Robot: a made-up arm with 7 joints. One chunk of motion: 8 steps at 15 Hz.
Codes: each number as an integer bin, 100 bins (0 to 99) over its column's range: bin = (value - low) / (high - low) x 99, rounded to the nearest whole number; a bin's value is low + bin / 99 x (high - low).
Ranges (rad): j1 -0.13..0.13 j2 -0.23..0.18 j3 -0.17..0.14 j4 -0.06..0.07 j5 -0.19..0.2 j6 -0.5..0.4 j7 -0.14..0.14
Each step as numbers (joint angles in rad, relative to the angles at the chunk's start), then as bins.
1 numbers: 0.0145 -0.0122 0.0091 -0.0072 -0.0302 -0.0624 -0.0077
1 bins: 55 53 57 40 41 48 47
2 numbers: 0.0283 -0.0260 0.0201 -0.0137 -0.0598 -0.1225 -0.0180
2 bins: 60 49 61 35 33 42 43
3 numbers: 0.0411 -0.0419 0.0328 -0.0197 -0.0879 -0.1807 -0.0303
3 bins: 65 45 65 31 26 35 39
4 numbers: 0.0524 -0.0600 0.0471 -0.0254 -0.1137 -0.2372 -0.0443
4 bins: 69 41 69 26 19 29 34
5 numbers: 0.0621 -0.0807 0.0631 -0.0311 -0.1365 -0.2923 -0.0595
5 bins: 73 36 74 22 14 23 28
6 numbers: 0.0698 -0.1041 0.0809 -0.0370 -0.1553 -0.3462 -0.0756
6 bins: 76 30 80 18 9 17 23
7 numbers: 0.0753 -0.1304 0.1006 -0.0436 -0.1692 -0.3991 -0.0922
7 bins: 78 24 86 12 5 11 17
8 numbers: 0.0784 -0.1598 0.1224 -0.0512 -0.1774 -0.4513 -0.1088
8 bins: 79 17 93 7 3 5 11
